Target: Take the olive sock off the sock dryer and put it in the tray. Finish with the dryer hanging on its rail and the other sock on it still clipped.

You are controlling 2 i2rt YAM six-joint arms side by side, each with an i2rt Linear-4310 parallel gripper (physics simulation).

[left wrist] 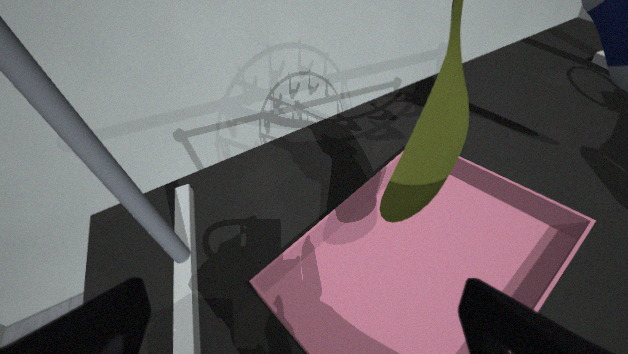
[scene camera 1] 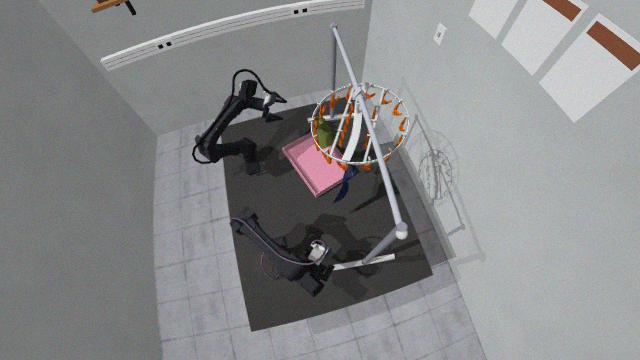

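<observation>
The olive sock (scene camera 1: 324, 134) (left wrist: 442, 125) hangs from the left part of the round dryer, toe down; its clipped top is out of the left wrist view. The white dryer (scene camera 1: 355, 136) with orange clips hangs on the grey rail (scene camera 1: 388, 190). A navy sock (scene camera 1: 342, 192) (left wrist: 617, 37) hangs from its lower edge. The pink tray (scene camera 1: 300, 176) (left wrist: 567, 259) lies on the dark mat, below the dryer. My left gripper (scene camera 1: 283, 110) (left wrist: 305, 294) is open and empty, left of the olive sock and apart from it. My right gripper (scene camera 1: 325, 282) is open, low in the scene view, far from both socks.
The rail's posts (scene camera 1: 333, 70) (left wrist: 95, 145) stand on white feet (scene camera 1: 382, 259) (left wrist: 186, 310) at both ends of the dark mat (scene camera 1: 275, 310). The near post rises at the left of the left wrist view. A grey wall stands beyond the rail.
</observation>
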